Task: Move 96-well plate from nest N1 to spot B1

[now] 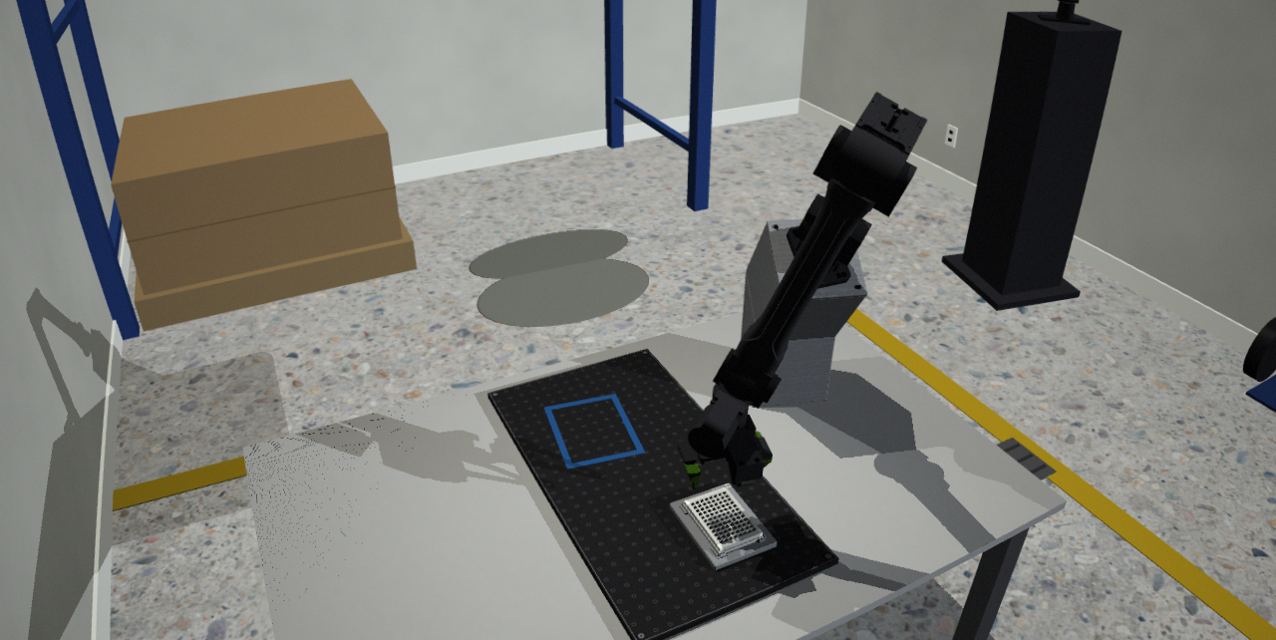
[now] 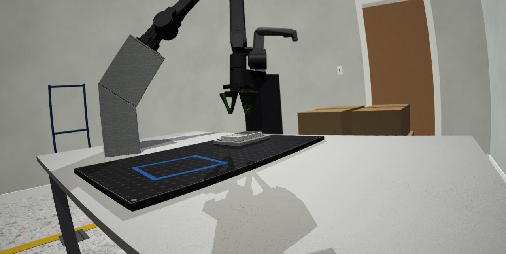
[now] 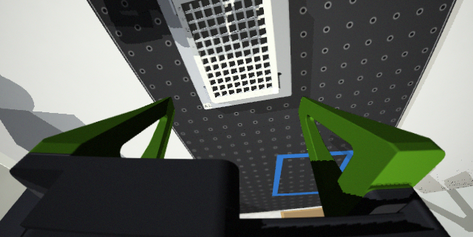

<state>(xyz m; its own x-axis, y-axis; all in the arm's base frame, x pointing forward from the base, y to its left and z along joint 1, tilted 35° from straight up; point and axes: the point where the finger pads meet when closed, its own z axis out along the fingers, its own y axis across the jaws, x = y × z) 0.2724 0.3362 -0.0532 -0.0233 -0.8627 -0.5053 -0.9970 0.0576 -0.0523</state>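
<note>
Right now the white 96-well plate is 10 mm to the left of my hand and 90 mm below it. Round my hand: grey plate nest N1: 10 mm to the left, 100 mm below.
</note>
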